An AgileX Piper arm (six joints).
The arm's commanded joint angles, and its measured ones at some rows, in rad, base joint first. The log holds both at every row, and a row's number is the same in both.
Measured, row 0:
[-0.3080 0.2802 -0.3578 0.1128 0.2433 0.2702]
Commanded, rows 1 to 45:
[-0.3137 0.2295 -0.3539 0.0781 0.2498 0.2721]
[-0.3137 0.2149 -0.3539 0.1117 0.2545 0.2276]
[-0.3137 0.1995 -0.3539 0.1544 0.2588 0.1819]
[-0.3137 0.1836 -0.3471 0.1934 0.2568 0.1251]
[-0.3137 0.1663 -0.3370 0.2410 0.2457 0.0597]
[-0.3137 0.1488 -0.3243 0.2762 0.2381 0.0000]
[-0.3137 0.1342 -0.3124 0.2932 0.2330 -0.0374]
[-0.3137 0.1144 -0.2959 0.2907 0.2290 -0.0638]
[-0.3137 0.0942 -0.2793 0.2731 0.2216 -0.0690]
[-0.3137 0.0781 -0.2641 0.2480 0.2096 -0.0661]
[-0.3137 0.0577 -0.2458 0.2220 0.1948 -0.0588]
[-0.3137 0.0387 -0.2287 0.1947 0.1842 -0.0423]
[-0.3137 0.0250 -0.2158 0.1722 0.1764 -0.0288]
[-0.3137 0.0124 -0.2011 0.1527 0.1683 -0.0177]
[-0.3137 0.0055 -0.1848 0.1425 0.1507 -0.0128]
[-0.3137 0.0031 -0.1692 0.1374 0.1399 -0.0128]
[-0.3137 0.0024 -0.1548 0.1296 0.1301 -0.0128]
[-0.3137 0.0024 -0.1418 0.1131 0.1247 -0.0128]
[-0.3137 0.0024 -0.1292 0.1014 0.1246 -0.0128]
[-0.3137 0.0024 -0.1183 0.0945 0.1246 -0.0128]
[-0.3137 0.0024 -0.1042 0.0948 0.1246 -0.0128]
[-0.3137 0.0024 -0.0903 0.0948 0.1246 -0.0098]
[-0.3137 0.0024 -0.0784 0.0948 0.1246 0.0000]
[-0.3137 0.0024 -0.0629 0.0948 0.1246 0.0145]
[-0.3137 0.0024 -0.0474 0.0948 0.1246 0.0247]
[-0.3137 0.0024 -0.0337 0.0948 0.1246 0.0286]
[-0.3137 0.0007 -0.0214 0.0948 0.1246 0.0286]
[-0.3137 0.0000 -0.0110 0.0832 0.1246 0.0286]
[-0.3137 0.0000 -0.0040 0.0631 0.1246 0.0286]
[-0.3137 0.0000 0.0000 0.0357 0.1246 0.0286]
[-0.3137 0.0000 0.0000 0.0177 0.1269 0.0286]
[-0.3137 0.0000 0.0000 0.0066 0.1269 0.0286]
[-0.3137 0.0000 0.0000 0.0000 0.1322 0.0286]
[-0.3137 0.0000 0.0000 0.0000 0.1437 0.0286]
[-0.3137 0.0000 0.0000 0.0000 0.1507 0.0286]
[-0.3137 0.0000 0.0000 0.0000 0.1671 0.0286]
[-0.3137 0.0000 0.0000 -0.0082 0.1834 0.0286]
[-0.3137 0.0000 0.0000 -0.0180 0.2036 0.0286]
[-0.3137 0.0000 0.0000 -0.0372 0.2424 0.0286]
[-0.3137 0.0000 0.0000 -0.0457 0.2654 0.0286]
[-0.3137 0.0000 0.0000 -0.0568 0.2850 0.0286]
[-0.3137 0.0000 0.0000 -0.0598 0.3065 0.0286]
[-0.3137 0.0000 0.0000 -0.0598 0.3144 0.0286]
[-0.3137 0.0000 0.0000 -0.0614 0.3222 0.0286]
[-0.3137 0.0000 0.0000 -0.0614 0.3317 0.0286]
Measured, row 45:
[-0.3080 0.0062 -0.0048 -0.0429 0.2865 0.0280]
